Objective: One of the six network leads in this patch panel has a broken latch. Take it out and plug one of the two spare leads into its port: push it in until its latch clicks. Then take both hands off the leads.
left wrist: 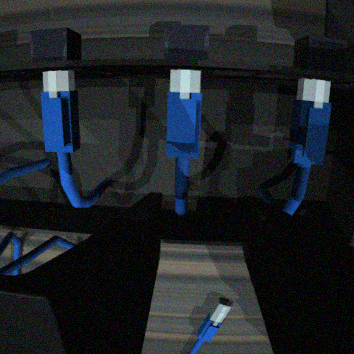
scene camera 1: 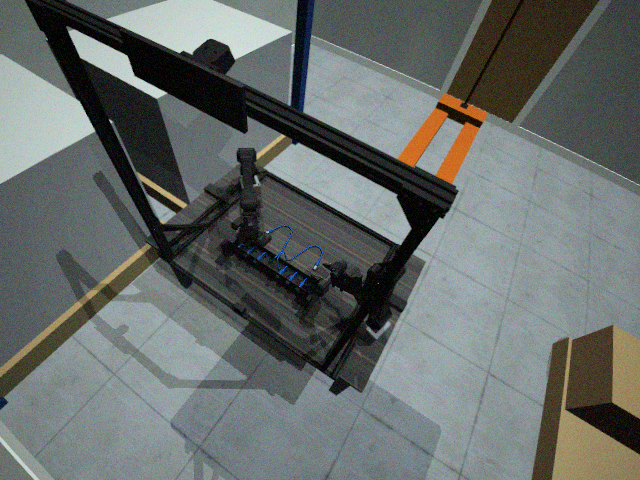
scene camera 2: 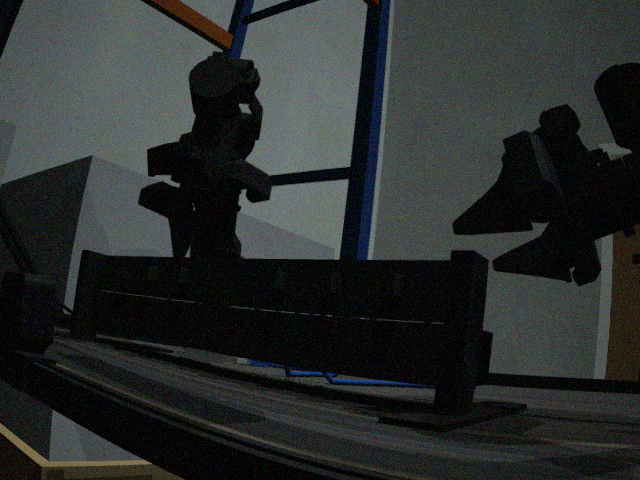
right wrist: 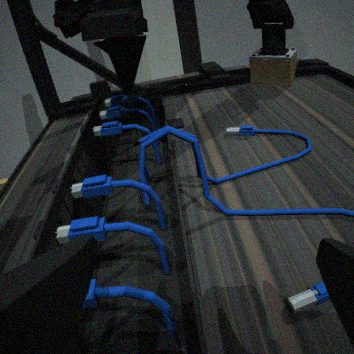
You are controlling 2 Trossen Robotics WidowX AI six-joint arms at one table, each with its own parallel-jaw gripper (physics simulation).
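Places are measured from the left arm's base along level axes (x right, y ahead, z up), in metres.
Pixels of known places: left gripper, fingertip midpoint: point(left wrist: 200, 206) point(scene camera 1: 251, 244) point(right wrist: 128, 88); right gripper, fingertip midpoint: point(scene camera 1: 316, 269) point(scene camera 2: 475, 248) point(right wrist: 209, 250); left arm's base at its link origin: point(right wrist: 273, 52); right arm's base at its link origin: point(scene camera 1: 375, 322).
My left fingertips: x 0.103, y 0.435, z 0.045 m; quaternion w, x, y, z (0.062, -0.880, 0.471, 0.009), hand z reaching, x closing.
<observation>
Ahead of a thing's pixels: the offset from my left fingertips to its top centre. "spot": to the spot under its first point.
The patch panel point(scene camera 1: 272, 265) point(scene camera 2: 310, 341) is a long black bar with blue leads along it. In the left wrist view a left lead @(dx -0.007, dy +0.070, dz -0.020 m) point(left wrist: 60, 122), a middle lead @(dx +0.024, dy +0.026, dz -0.019 m) point(left wrist: 183, 125) and a right lead @(dx +0.055, dy -0.017, dz -0.019 m) point(left wrist: 315, 132) show pale plug tips at the panel. Which latch is broken I cannot tell. My left gripper point(left wrist: 200, 206) point(right wrist: 128, 88) is partly open over the far-left leads, the middle lead's cable between its fingers, not gripped. One spare lead @(spot: dx -0.114, dy -0.115, dz -0.102 m) point(scene camera 1: 268, 231) point(left wrist: 209, 330) point(right wrist: 247, 131) and another spare lead point(scene camera 1: 315, 266) point(right wrist: 304, 300) lie on the table. My right gripper point(scene camera 2: 474, 248) point(right wrist: 209, 250) is open, above the panel's right end.
The spare leads' blue cables point(scene camera 1: 290, 237) point(right wrist: 200, 165) loop beside the panel. A black frame point(scene camera 1: 341, 139) spans the table. A tan block point(right wrist: 273, 69) stands at the table's far edge in the right wrist view. An orange pallet truck point(scene camera 1: 424, 136) stands on the floor beyond.
</observation>
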